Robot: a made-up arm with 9 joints. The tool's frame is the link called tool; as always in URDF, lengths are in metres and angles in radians. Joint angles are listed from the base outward.
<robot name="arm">
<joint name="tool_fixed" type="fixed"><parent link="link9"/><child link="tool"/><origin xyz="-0.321 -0.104 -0.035" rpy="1.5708 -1.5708 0"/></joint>
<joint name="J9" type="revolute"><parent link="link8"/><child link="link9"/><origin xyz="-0.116 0.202 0.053" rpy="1.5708 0 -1.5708"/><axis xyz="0 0 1"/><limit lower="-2.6" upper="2.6"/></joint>
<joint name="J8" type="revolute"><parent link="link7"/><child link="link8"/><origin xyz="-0.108 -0.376 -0.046" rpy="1.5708 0 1.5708"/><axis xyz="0 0 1"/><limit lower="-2.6" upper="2.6"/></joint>
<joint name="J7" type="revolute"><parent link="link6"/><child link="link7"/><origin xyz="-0.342 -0.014 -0.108" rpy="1.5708 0 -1.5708"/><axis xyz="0 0 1"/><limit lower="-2.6" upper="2.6"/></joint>
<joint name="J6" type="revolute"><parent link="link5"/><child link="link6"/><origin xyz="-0.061 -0.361 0.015" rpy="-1.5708 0 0"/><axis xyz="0 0 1"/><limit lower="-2.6" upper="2.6"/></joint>
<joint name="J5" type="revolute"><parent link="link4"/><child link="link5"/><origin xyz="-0.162 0.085 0.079" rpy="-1.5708 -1.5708 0"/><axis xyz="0 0 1"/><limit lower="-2.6" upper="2.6"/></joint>
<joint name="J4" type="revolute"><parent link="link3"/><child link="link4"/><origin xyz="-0.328 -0.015 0.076" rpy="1.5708 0 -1.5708"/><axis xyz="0 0 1"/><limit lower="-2.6" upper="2.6"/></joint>
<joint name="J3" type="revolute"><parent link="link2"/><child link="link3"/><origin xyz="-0.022 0.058 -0.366" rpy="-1.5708 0 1.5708"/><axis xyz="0 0 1"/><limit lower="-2.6" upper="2.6"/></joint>
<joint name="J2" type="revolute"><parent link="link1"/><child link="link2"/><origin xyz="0.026 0.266 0.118" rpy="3.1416 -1.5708 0"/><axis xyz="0 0 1"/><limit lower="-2.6" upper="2.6"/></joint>
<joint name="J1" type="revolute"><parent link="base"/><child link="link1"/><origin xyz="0 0 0.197" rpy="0 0 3.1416"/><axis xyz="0 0 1"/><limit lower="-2.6" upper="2.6"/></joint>
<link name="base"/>
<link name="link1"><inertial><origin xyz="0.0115 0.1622 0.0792"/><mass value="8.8"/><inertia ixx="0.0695" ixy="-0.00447" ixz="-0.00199" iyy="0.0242" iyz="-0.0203" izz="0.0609"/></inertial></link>
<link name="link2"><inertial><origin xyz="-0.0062 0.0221 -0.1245"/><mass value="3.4"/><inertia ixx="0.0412" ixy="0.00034" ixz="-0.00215" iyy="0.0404" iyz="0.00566" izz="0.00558"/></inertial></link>
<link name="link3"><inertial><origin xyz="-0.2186 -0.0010 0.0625"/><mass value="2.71"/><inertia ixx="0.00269" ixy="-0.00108" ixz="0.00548" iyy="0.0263" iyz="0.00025" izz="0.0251"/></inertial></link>
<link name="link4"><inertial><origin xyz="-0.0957 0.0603 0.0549"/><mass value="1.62"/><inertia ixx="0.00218" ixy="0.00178" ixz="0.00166" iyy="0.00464" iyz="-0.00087" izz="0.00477"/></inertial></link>
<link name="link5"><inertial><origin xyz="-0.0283 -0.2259 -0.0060"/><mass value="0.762"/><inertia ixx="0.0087" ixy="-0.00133" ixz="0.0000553" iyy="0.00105" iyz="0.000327" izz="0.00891"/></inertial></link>
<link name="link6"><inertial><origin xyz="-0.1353 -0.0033 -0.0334"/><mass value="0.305"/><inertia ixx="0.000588" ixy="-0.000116" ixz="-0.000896" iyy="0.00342" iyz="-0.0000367" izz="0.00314"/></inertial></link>
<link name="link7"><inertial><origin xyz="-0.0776 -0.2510 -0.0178"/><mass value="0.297"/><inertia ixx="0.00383" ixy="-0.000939" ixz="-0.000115" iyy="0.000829" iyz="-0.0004" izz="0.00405"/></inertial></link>
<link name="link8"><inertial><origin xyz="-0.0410 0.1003 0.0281"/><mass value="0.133"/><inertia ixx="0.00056" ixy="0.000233" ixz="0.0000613" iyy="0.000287" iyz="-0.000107" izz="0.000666"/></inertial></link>
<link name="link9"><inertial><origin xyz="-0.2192 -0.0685 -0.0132"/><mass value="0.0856"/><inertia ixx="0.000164" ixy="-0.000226" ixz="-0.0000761" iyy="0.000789" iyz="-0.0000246" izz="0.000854"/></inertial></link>
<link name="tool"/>
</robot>
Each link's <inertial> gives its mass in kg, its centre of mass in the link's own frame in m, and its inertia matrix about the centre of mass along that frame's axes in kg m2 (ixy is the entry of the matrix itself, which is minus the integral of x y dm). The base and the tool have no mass. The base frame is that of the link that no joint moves.
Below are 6 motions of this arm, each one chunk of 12 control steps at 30 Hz.
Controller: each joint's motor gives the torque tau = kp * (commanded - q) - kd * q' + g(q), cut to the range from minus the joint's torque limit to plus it. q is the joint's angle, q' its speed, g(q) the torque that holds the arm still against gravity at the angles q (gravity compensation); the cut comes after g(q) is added. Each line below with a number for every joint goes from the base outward.
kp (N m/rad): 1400 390 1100 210 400 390 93 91 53
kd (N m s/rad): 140 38 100 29 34 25 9 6.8 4.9
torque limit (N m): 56 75 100 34 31 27 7.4 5.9 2.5
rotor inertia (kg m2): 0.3 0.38 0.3 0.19 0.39 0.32 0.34 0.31 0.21
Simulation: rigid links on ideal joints. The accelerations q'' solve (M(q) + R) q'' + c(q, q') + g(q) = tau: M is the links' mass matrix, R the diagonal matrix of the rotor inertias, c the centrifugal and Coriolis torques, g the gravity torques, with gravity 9.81 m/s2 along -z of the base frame. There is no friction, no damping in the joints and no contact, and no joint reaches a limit. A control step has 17 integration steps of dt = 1/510 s. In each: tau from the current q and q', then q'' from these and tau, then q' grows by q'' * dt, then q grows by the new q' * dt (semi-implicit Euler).
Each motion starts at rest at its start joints. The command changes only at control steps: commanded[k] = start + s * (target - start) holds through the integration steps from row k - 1 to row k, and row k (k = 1, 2, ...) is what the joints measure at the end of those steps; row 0 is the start. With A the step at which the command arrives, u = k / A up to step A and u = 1 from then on. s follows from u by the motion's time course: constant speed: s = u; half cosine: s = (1 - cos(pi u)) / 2; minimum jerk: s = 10 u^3 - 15 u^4 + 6 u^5; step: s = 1 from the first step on.
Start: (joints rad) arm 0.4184 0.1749 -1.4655 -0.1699 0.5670 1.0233 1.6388 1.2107 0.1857
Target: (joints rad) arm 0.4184 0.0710 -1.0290 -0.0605 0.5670 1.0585 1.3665 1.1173 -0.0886
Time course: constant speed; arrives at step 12
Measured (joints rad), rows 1 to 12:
1: 0.4200 0.1722 -1.4562 -0.1685 0.5652 1.0231 1.6361 1.2094 0.1831
2: 0.4215 0.1668 -1.4385 -0.1646 0.5637 1.0240 1.6282 1.2060 0.1755
3: 0.4224 0.1600 -1.4147 -0.1589 0.5630 1.0260 1.6151 1.2006 0.1627
4: 0.4228 0.1526 -1.3866 -0.1521 0.5630 1.0288 1.5976 1.1937 0.1456
5: 0.4227 0.1450 -1.3556 -0.1449 0.5634 1.0320 1.5773 1.1861 0.1255
6: 0.4224 0.1374 -1.3226 -0.1374 0.5640 1.0353 1.5552 1.1780 0.1035
7: 0.4218 0.1298 -1.2884 -0.1297 0.5647 1.0386 1.5325 1.1699 0.0804
8: 0.4213 0.1222 -1.2532 -0.1219 0.5653 1.0419 1.5094 1.1619 0.0569
9: 0.4207 0.1144 -1.2176 -0.1139 0.5658 1.0451 1.4865 1.1539 0.0333
10: 0.4202 0.1065 -1.1817 -0.1058 0.5663 1.0482 1.4637 1.1460 0.0097
11: 0.4198 0.0985 -1.1456 -0.0975 0.5666 1.0513 1.4410 1.1383 -0.0136
12: 0.4194 0.0904 -1.1093 -0.0891 0.5668 1.0543 1.4184 1.1305 -0.0368

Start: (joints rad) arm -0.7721 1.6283 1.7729 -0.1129 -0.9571 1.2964 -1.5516 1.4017 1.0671
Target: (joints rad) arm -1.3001 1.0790 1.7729 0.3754 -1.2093 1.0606 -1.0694 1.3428 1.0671
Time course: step
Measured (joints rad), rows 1 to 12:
1: -0.7918 1.5443 1.7689 -0.0295 -0.9830 1.2580 -1.5300 1.3931 1.0676
2: -0.8476 1.4098 1.7698 0.0679 -1.0495 1.1762 -1.4742 1.3767 1.0683
3: -0.9334 1.2988 1.7707 0.1307 -1.1156 1.1125 -1.3984 1.3623 1.0680
4: -1.0374 1.2205 1.7714 0.1765 -1.1620 1.0778 -1.3127 1.3526 1.0672
5: -1.1205 1.1708 1.7726 0.2157 -1.1869 1.0671 -1.2356 1.3463 1.0666
6: -1.1784 1.1400 1.7735 0.2496 -1.1980 1.0656 -1.1737 1.3421 1.0663
7: -1.2180 1.1206 1.7741 0.2776 -1.2023 1.0658 -1.1278 1.3396 1.0660
8: -1.2448 1.1079 1.7743 0.3001 -1.2037 1.0659 -1.0962 1.3386 1.0658
9: -1.2629 1.0995 1.7744 0.3176 -1.2043 1.0654 -1.0765 1.3386 1.0658
10: -1.2751 1.0936 1.7742 0.3312 -1.2048 1.0646 -1.0658 1.3393 1.0659
11: -1.2833 1.0894 1.7741 0.3415 -1.2055 1.0637 -1.0611 1.3402 1.0661
12: -1.2888 1.0864 1.7739 0.3494 -1.2062 1.0629 -1.0603 1.3411 1.0663

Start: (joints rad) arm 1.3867 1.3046 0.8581 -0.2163 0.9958 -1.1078 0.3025 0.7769 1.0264
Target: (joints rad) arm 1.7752 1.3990 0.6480 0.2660 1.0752 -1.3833 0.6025 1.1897 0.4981
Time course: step
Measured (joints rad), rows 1 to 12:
1: 1.3877 1.3034 0.8209 -0.2044 1.0268 -1.1559 0.3152 0.7908 1.0212
2: 1.4051 1.3057 0.7734 -0.1576 1.0528 -1.2507 0.3522 0.8311 1.0058
3: 1.4485 1.3150 0.7397 -0.0794 1.0679 -1.3143 0.4091 0.8966 0.9800
4: 1.5211 1.3325 0.7148 -0.0084 1.0756 -1.3491 0.4680 0.9836 0.9429
5: 1.5991 1.3511 0.6893 0.0524 1.0747 -1.3659 0.5180 1.0721 0.8940
6: 1.6583 1.3700 0.6665 0.1025 1.0656 -1.3720 0.5601 1.1425 0.8320
7: 1.6997 1.3872 0.6506 0.1429 1.0563 -1.3739 0.5943 1.1915 0.7557
8: 1.7275 1.4011 0.6417 0.1755 1.0510 -1.3753 0.6195 1.2183 0.6718
9: 1.7456 1.4111 0.6378 0.2013 1.0499 -1.3770 0.6344 1.2245 0.5965
10: 1.7572 1.4170 0.6372 0.2214 1.0521 -1.3789 0.6397 1.2183 0.5328
11: 1.7644 1.4195 0.6385 0.2364 1.0561 -1.3808 0.6378 1.2077 0.4811
12: 1.7687 1.4193 0.6406 0.2473 1.0608 -1.3823 0.6317 1.1975 0.4419

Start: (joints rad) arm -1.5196 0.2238 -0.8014 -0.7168 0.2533 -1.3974 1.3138 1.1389 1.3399
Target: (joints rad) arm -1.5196 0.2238 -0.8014 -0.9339 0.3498 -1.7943 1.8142 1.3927 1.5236
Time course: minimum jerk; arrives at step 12
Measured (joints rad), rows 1 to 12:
1: -1.5196 0.2238 -0.8014 -0.7170 0.2534 -1.3980 1.3141 1.1391 1.3400
2: -1.5195 0.2237 -0.8016 -0.7185 0.2541 -1.4024 1.3165 1.1405 1.3408
3: -1.5192 0.2234 -0.8019 -0.7226 0.2563 -1.4149 1.3245 1.1452 1.3436
4: -1.5187 0.2229 -0.8022 -0.7304 0.2609 -1.4391 1.3421 1.1557 1.3500
5: -1.5182 0.2223 -0.8026 -0.7426 0.2683 -1.4758 1.3720 1.1737 1.3611
6: -1.5177 0.2217 -0.8029 -0.7591 0.2783 -1.5233 1.4151 1.1996 1.3773
7: -1.5174 0.2212 -0.8030 -0.7792 0.2903 -1.5774 1.4703 1.2322 1.3982
8: -1.5173 0.2211 -0.8029 -0.8015 0.3032 -1.6331 1.5342 1.2688 1.4223
9: -1.5176 0.2213 -0.8026 -0.8244 0.3156 -1.6847 1.6010 1.3058 1.4474
10: -1.5182 0.2219 -0.8020 -0.8460 0.3266 -1.7273 1.6645 1.3393 1.4712
11: -1.5191 0.2228 -0.8013 -0.8649 0.3353 -1.7581 1.7190 1.3662 1.4916
12: -1.5200 0.2239 -0.8006 -0.8804 0.3412 -1.7767 1.7610 1.3848 1.5070

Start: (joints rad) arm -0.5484 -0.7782 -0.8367 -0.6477 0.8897 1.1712 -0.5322 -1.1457 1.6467
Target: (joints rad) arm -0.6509 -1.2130 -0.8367 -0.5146 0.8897 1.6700 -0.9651 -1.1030 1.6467
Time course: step
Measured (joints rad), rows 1 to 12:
1: -0.5709 -0.8463 -0.8321 -0.6410 0.8959 1.2396 -0.5382 -1.1398 1.6464
2: -0.5994 -0.9518 -0.8294 -0.6170 0.8980 1.4004 -0.5600 -1.1285 1.6471
3: -0.6160 -1.0324 -0.8309 -0.5951 0.8970 1.5292 -0.5999 -1.1173 1.6477
4: -0.6259 -1.0900 -0.8331 -0.5773 0.8954 1.6000 -0.6577 -1.1085 1.6479
5: -0.6325 -1.1313 -0.8353 -0.5616 0.8931 1.6349 -0.7327 -1.1028 1.6481
6: -0.6370 -1.1611 -0.8373 -0.5483 0.8899 1.6511 -0.8095 -1.0999 1.6482
7: -0.6400 -1.1824 -0.8388 -0.5376 0.8867 1.6582 -0.8733 -1.0991 1.6479
8: -0.6422 -1.1971 -0.8399 -0.5294 0.8843 1.6615 -0.9198 -1.0996 1.6474
9: -0.6439 -1.2065 -0.8403 -0.5234 0.8832 1.6635 -0.9497 -1.1006 1.6470
10: -0.6454 -1.2119 -0.8403 -0.5194 0.8832 1.6649 -0.9665 -1.1016 1.6466
11: -0.6466 -1.2145 -0.8399 -0.5169 0.8840 1.6662 -0.9741 -1.1024 1.6464
12: -0.6477 -1.2153 -0.8393 -0.5154 0.8851 1.6673 -0.9761 -1.1030 1.6464

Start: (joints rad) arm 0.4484 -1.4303 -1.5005 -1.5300 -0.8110 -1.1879 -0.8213 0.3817 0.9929
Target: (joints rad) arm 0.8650 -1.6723 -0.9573 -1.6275 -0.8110 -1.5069 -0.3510 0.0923 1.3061
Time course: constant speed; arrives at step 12
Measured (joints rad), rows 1 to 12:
1: 0.4545 -1.4362 -1.4875 -1.5316 -0.8122 -1.1955 -0.8165 0.3781 0.9957
2: 0.4688 -1.4468 -1.4640 -1.5341 -0.8129 -1.2120 -0.8041 0.3680 1.0044
3: 0.4898 -1.4602 -1.4334 -1.5377 -0.8126 -1.2339 -0.7838 0.3516 1.0191
4: 0.5157 -1.4753 -1.3981 -1.5423 -0.8118 -1.2586 -0.7568 0.3306 1.0388
5: 0.5447 -1.4917 -1.3596 -1.5478 -0.8109 -1.2846 -0.7244 0.3069 1.0620
6: 0.5759 -1.5090 -1.3190 -1.5541 -0.8101 -1.3111 -0.6883 0.2818 1.0874
7: 0.6085 -1.5270 -1.2769 -1.5610 -0.8094 -1.3378 -0.6499 0.2564 1.1139
8: 0.6420 -1.5454 -1.2339 -1.5683 -0.8090 -1.3645 -0.6102 0.2312 1.1408
9: 0.6760 -1.5643 -1.1901 -1.5758 -0.8087 -1.3911 -0.5699 0.2064 1.1678
10: 0.7103 -1.5835 -1.1459 -1.5836 -0.8085 -1.4178 -0.5295 0.1819 1.1946
11: 0.7448 -1.6030 -1.1014 -1.5914 -0.8084 -1.4444 -0.4892 0.1577 1.2212
12: 0.7795 -1.6227 -1.0566 -1.5994 -0.8083 -1.4709 -0.4492 0.1336 1.2476

